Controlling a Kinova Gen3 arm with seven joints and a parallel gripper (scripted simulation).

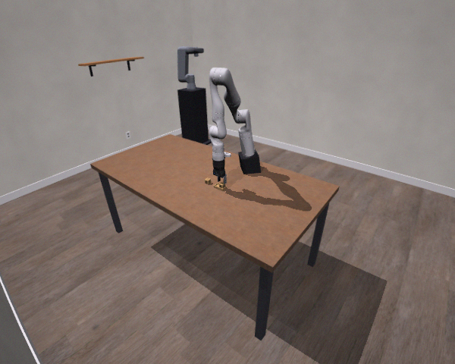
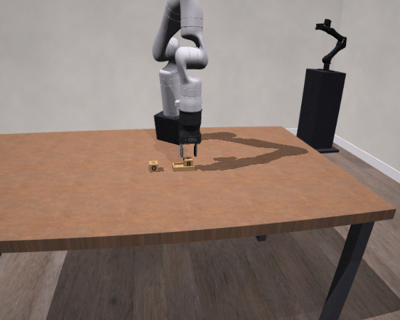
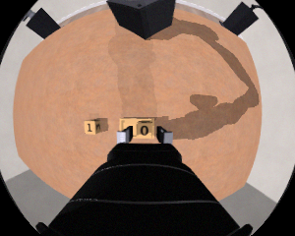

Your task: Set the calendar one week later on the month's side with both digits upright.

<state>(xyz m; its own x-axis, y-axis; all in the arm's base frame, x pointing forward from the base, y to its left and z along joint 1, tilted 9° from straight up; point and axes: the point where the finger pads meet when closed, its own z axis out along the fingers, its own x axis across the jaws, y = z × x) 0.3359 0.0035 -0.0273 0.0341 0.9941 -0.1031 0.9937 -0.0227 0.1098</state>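
The wooden tray lies 2 cm to the right of my hand and 6 cm below it.
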